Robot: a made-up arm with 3 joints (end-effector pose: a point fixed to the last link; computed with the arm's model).
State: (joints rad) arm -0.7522 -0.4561 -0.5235
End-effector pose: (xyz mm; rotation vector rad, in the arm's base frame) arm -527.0 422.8 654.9 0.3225 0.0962 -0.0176
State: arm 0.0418 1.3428 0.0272
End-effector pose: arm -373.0 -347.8 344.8 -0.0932 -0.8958 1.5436
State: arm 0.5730 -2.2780 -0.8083
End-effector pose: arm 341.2 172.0 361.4 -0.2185 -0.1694 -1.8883
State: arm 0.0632 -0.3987 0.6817
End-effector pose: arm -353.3 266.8 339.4 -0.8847 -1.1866 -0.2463
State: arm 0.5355 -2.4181 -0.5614
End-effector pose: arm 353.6 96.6 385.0 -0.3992 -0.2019 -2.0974
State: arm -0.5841 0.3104 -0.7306
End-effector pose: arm -682.2 113.8 412.1 0.1737 -0.1112 0.7416
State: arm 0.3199 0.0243 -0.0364
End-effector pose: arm -530.8 78.8 279.3 -0.8181 -0.6157 0.3478
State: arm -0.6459 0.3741 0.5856
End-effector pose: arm -512.7 173.8 411.5 0.2084 -1.2799 0.0471
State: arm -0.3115 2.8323 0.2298
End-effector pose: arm 165.6 -147.6 266.9 -1.0763 1.3657 -2.5660
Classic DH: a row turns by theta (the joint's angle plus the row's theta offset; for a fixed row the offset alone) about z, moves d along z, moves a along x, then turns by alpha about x. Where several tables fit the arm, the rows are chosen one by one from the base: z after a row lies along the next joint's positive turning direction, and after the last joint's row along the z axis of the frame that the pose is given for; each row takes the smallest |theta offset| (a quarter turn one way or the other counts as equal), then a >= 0, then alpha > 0; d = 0 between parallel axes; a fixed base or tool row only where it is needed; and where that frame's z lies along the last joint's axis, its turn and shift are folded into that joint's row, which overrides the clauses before.
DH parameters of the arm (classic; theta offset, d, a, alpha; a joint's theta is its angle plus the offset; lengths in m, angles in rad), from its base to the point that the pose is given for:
base (fixed): -1.411 0.6039 -0.0822 1.6401
joint 1: 0.0126 0.1414 0.039 -1.5859
joint 2: 1.4115 -0.101 -0.3941 1.5746
joint 3: 0.687 -0.1987 -0.1064 -1.9554
tool (fixed): 0.4158 -0.1187 0 0

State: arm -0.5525 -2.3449 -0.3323
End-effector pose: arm 271.1 349.5 469.2 -0.1723 0.8663 -1.7272
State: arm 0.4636 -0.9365 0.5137
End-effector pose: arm -172.9 237.1 232.2 -1.4155 -1.0195 -0.6151
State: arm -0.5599 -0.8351 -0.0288
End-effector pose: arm -321.9 501.0 575.8 -0.1592 -0.1342 -0.5477
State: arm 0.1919 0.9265 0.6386
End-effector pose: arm -440.6 -178.0 380.1 -0.1739 -1.3850 1.0073
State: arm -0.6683 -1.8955 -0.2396
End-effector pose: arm 123.8 483.4 590.0 -0.1302 0.6769 -1.3138
